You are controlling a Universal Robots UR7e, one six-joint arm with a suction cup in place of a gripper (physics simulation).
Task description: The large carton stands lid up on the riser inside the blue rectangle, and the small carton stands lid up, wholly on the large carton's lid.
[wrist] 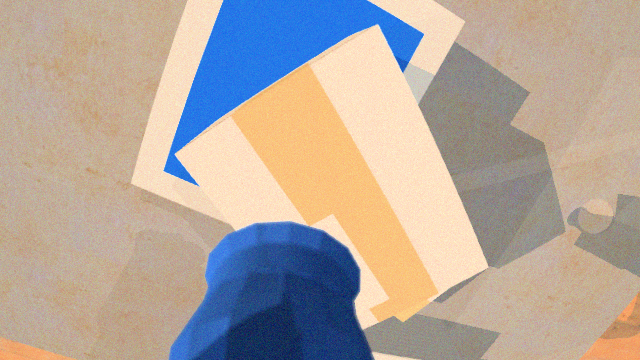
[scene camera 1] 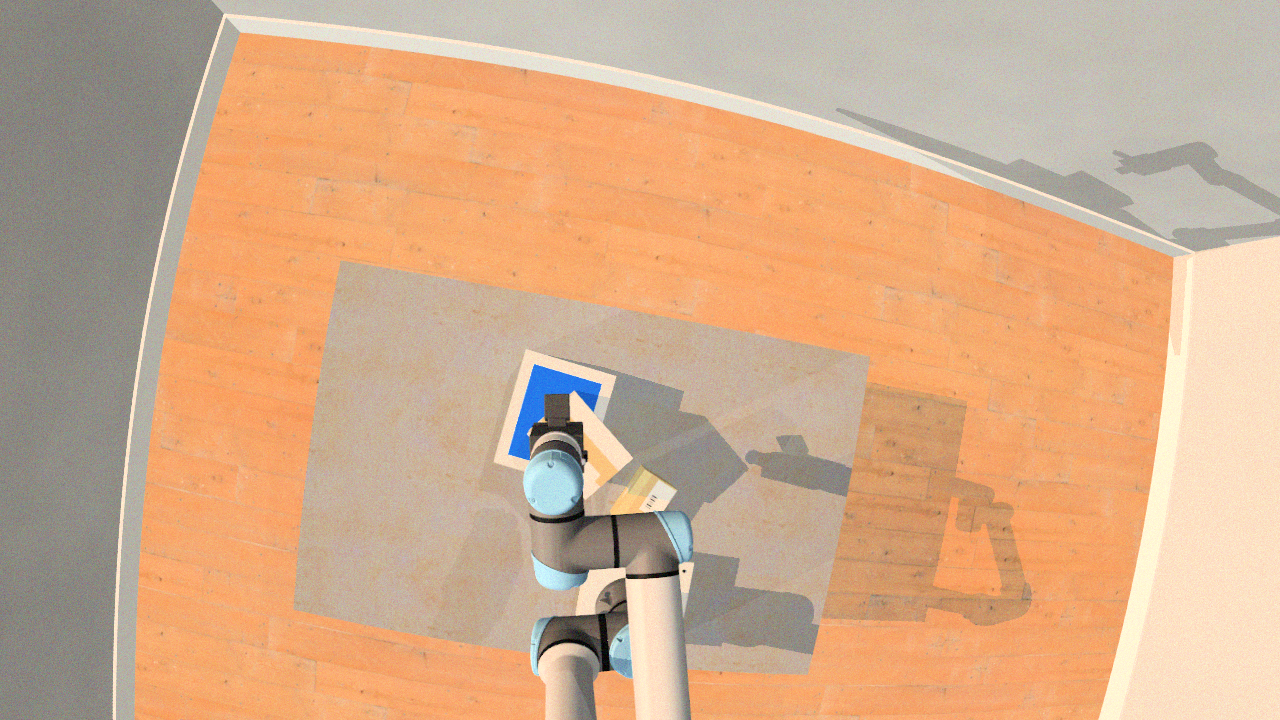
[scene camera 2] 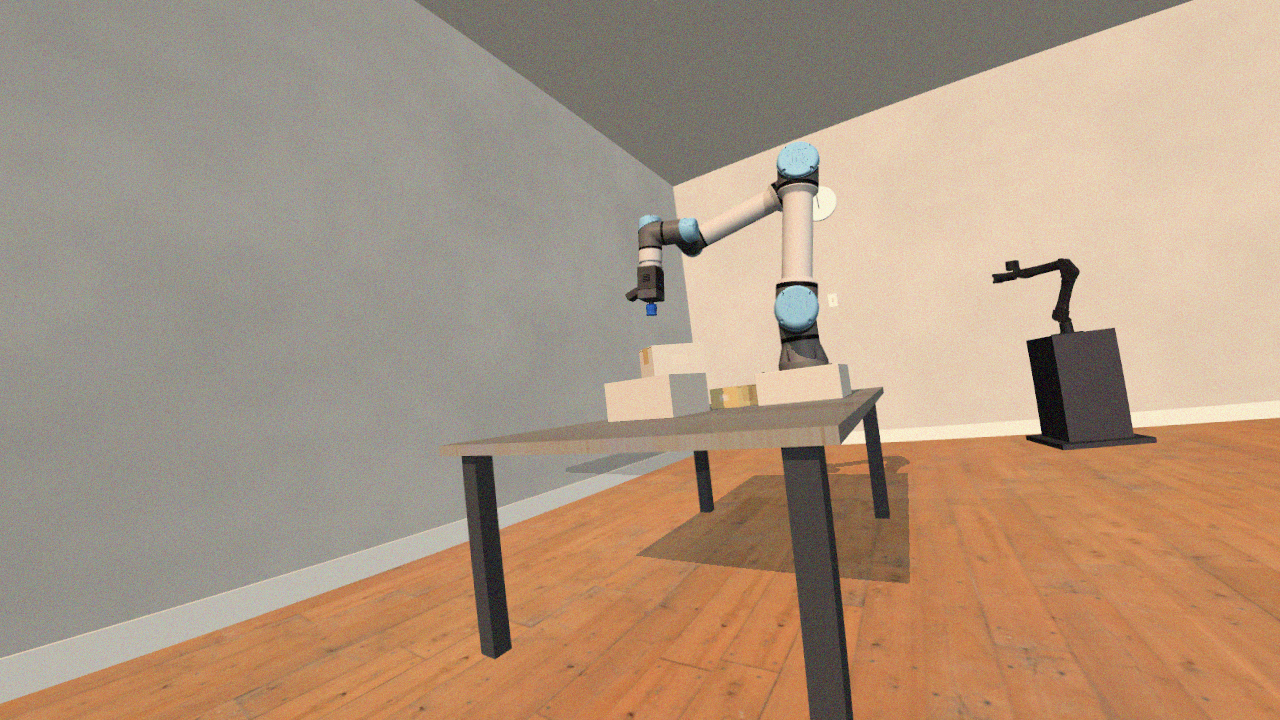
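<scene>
The white riser (scene camera 1: 516, 407) (scene camera 2: 637, 399) (wrist: 180, 75) bears a blue rectangle (scene camera 1: 550, 385) (wrist: 280, 45). The large carton (scene camera 1: 601, 434) (scene camera 2: 675, 358) (wrist: 410, 175), whitish with a tan tape strip on its upper face, rests level on the riser. It is turned askew, covers part of the blue rectangle and reaches past its edge and past the riser's edge. The small yellowish carton (scene camera 1: 640, 490) (scene camera 2: 735, 396) stands on the table between riser and robot base, partly hidden by the arm in scene camera 1. My blue suction cup (scene camera 2: 651, 309) (wrist: 282, 250) hangs above the large carton, apart from it, holding nothing.
The table (scene camera 1: 402, 402) (scene camera 2: 581, 435) carries the riser and a white box (scene camera 2: 802, 383) under the robot base. My forearm passes over the small carton's side of the table. A dark second arm stands on a pedestal (scene camera 2: 1078, 385) on the floor beyond the table.
</scene>
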